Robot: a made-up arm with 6 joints. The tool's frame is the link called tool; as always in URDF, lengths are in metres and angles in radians. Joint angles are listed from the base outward.
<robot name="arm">
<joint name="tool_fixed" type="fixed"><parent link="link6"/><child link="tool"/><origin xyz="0.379 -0.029 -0.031" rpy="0 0 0"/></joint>
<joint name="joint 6" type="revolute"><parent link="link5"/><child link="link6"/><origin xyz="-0.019 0.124 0.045" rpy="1.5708 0 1.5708"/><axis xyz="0 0 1"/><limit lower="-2.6" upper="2.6"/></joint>
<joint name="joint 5" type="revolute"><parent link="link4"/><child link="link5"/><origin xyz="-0.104 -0.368 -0.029" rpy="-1.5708 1.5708 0"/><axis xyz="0 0 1"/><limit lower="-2.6" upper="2.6"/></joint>
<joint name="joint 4" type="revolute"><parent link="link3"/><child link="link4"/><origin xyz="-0.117 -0.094 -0.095" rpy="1.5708 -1.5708 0"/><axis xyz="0 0 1"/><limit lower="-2.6" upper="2.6"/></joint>
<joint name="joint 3" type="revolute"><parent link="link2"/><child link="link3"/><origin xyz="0.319 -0.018 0.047" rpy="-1.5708 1.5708 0"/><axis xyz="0 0 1"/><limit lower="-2.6" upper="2.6"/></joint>
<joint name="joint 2" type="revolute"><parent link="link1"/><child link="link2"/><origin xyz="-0.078 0.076 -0.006" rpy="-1.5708 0 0"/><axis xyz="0 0 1"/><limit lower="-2.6" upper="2.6"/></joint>
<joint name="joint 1" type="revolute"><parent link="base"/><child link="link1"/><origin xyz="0 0 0.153" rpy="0 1.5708 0"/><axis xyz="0 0 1"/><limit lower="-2.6" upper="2.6"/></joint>
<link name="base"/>
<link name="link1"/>
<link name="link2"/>
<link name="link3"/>
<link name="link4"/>
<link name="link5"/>
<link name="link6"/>
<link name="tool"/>
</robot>
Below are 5 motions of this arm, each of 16 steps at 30 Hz.
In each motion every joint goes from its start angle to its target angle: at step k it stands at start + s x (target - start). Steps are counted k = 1, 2, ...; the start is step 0. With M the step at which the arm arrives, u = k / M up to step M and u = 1 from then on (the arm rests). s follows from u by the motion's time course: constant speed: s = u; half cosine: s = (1 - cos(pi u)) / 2; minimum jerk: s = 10 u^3 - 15 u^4 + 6 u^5.
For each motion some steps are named. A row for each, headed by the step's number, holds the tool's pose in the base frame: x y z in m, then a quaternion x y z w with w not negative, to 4 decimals.
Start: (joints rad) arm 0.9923 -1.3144 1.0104 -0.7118 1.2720 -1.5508
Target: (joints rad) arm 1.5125 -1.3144 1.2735 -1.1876 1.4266 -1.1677
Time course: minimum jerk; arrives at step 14
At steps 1, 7, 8, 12, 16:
1: 0.2627 -0.6781 0.3343 -0.1933 0.2331 -0.8155 0.4932
7: 0.4005 -0.7556 0.2015 -0.2391 0.3611 -0.6767 0.5954
8: 0.4382 -0.7640 0.1536 -0.2460 0.3939 -0.6318 0.6206
12: 0.5329 -0.7541 0.0118 -0.2538 0.4731 -0.5000 0.6795
16: 0.5389 -0.7517 0.0016 -0.2538 0.4781 -0.4904 0.6830

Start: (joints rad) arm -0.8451 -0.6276 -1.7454 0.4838 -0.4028 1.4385
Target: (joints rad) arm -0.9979 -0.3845 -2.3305 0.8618 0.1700 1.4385
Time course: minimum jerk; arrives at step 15
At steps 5, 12, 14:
5: 0.5016 0.1436 0.0389 0.3065 -0.3386 0.5626 0.6891
12: 0.4232 0.1159 -0.1027 0.6152 -0.1273 0.4333 0.6462
14: 0.4136 0.1153 -0.1087 0.6368 -0.1140 0.4206 0.6361

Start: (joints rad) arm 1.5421 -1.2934 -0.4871 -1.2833 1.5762 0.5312
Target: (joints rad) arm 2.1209 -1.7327 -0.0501 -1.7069 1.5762 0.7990
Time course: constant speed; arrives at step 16
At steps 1, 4, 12, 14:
1: 0.7731 -0.1629 0.6235 0.0954 -0.2411 0.4020 0.8782
4: 0.7736 -0.2538 0.5741 0.0997 -0.2209 0.3694 0.8971
12: 0.7580 -0.4407 0.3665 0.1469 -0.1307 0.3114 0.9297
14: 0.7494 -0.4706 0.3009 0.1667 -0.1025 0.3049 0.9321

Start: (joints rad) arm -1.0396 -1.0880 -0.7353 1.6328 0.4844 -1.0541
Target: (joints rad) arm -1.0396 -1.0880 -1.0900 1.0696 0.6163 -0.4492
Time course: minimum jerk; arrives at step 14
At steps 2, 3, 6, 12, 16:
2: 0.2857 -0.5403 -0.3396 0.2424 0.0293 -0.7111 0.6594
3: 0.3102 -0.5435 -0.3310 0.2348 0.0326 -0.6936 0.6802
6: 0.4754 -0.5282 -0.2886 0.1903 0.0586 -0.5647 0.8009
12: 0.7695 -0.3142 -0.2659 0.1294 0.1270 -0.2328 0.9555
16: 0.7777 -0.3019 -0.2662 0.1279 0.1298 -0.2189 0.9586

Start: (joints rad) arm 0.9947 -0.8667 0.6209 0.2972 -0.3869 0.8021
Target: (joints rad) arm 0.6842 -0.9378 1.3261 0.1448 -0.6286 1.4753
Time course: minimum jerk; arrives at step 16
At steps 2, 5, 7, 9, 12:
2: 0.5375 -0.2640 0.4149 -0.0613 -0.4315 -0.1208 0.8919
5: 0.5426 -0.2029 0.4530 -0.1732 -0.4100 -0.0609 0.8934
7: 0.5548 -0.1238 0.4707 -0.3057 -0.3639 0.0144 0.8797
9: 0.5715 -0.0438 0.4537 -0.4427 -0.2871 0.0972 0.8439
12: 0.5863 0.0207 0.3932 -0.5814 -0.1637 0.1877 0.7746

